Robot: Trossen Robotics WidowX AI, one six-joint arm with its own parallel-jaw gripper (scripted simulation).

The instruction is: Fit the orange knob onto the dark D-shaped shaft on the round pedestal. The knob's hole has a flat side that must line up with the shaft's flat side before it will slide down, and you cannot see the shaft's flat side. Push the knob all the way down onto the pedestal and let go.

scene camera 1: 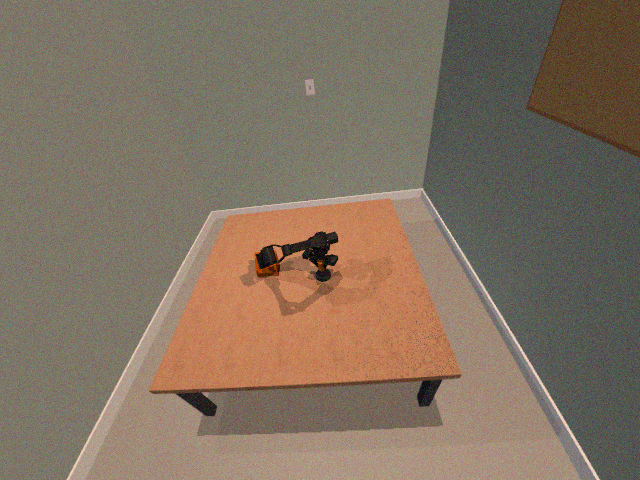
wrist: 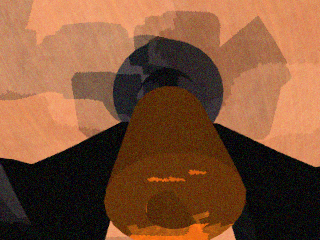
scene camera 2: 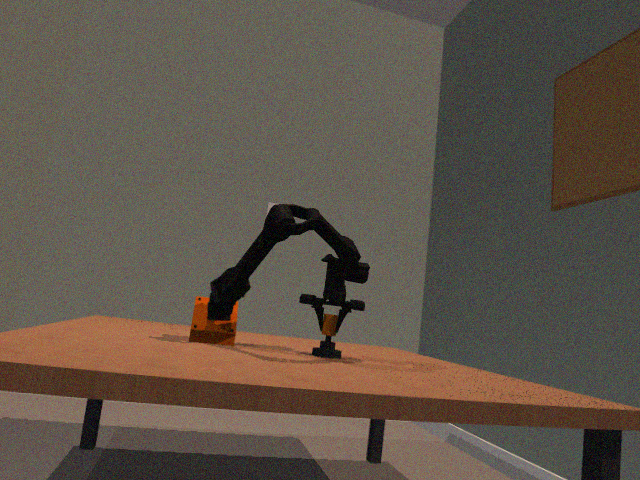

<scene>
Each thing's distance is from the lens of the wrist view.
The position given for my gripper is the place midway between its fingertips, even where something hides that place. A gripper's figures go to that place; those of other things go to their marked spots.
my gripper (wrist: 169, 131): 0.10 m
orange knob (wrist: 173, 169): 0.05 m
</scene>
